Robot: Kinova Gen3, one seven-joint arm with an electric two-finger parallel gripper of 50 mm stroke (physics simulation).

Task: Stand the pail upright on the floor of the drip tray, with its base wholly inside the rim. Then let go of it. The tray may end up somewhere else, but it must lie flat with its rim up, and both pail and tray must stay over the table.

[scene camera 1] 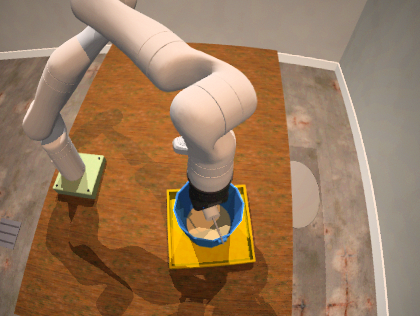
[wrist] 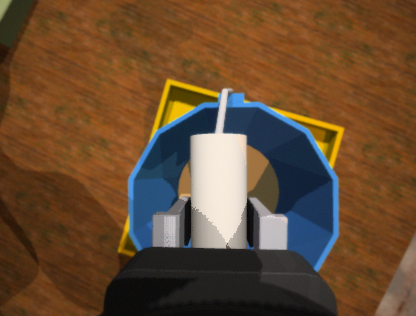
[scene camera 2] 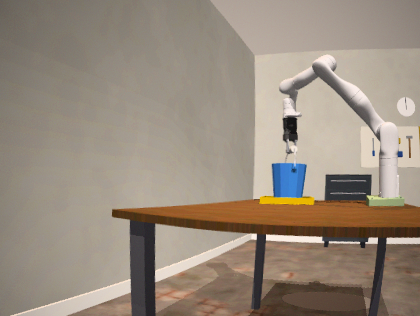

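The blue pail is upright over the yellow drip tray, which lies flat on the table with its rim up. In scene camera 2 the pail's bottom edge is hidden behind the tray's rim, so contact with the tray floor cannot be seen. In scene camera 1 the pail stands toward the tray's far side. My gripper is shut on the white grip of the pail's raised handle, above the pail's mouth.
The wooden table bears the arm's light green base plate, left of the tray in scene camera 1. The table's right edge lies a short way beyond the tray there. A dark drawer cabinet stands behind the table.
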